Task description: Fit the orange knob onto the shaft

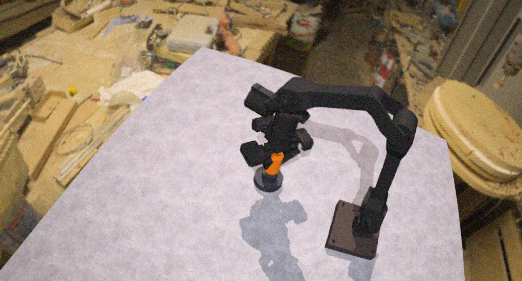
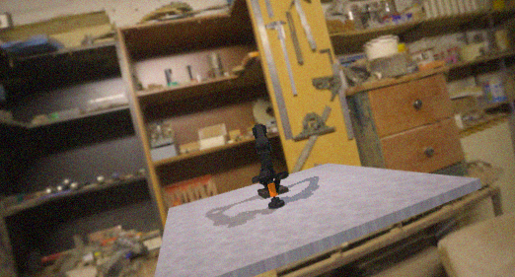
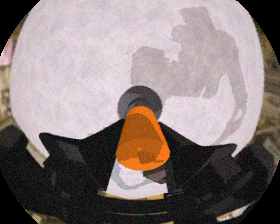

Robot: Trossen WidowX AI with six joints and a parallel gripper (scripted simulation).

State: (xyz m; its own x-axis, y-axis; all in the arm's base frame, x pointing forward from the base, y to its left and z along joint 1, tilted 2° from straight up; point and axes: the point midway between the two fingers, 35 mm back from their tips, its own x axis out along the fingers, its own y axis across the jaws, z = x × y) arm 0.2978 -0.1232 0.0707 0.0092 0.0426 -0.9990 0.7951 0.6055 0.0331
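My gripper tip is now 2 cm below the orange knob. Round my gripper tip: round dark pedestal (4 cm below).
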